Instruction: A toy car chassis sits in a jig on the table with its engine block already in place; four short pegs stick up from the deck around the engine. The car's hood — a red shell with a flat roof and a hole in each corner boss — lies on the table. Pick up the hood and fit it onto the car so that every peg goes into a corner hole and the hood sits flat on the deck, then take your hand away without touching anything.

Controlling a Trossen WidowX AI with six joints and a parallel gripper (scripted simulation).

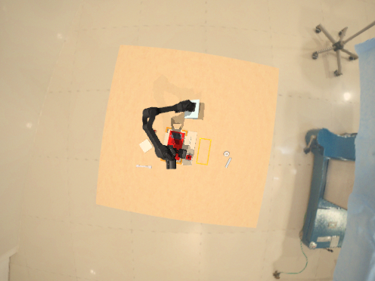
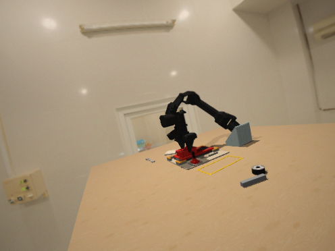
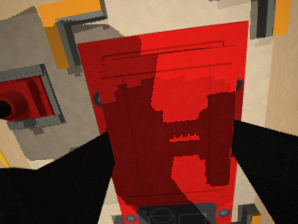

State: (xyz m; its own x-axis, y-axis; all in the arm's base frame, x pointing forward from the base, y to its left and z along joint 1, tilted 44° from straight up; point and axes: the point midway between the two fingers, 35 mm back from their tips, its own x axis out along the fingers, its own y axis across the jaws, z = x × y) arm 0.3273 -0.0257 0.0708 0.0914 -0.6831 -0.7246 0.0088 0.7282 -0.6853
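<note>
Right now the red hood is 10 mm above my gripper tip. Round my gripper tip: thin grey piece 160 mm ahead, 200 mm to the right, 30 mm below; white square 10 mm ahead, 210 mm to the right, 30 mm below; black-and-white roller 50 mm behind, 380 mm to the left, 30 mm below.
</note>
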